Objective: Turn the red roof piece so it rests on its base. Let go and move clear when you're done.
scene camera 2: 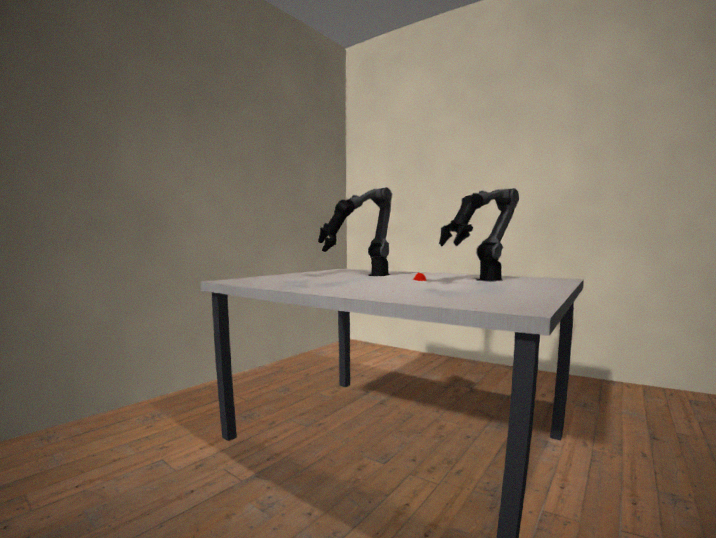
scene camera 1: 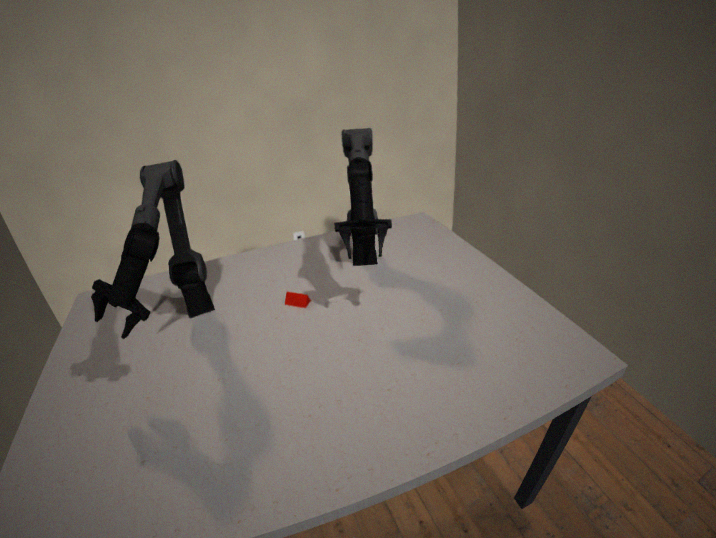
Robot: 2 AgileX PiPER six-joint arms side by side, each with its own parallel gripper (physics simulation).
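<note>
The red roof piece (scene camera 1: 297,299) (scene camera 2: 419,277) lies on the table between the two arm bases. In scene camera 1 it looks like a short block with a pointed right end; in scene camera 2 it is a small shape narrowing toward the top. It is too small to tell surely which face is down. My left gripper (scene camera 1: 364,255) (scene camera 2: 450,243) is open and empty, raised above the table to the right of the piece. My right gripper (scene camera 1: 111,328) (scene camera 2: 323,245) is open and empty, raised above the table well to the left of it.
The grey table (scene camera 1: 370,404) (scene camera 2: 405,296) carries both arms near its wall-side edge. The left arm's base (scene camera 1: 365,253) (scene camera 2: 490,269) stands right of the piece, the right arm's base (scene camera 1: 197,300) (scene camera 2: 379,266) left of it. Arm shadows fall across the table top.
</note>
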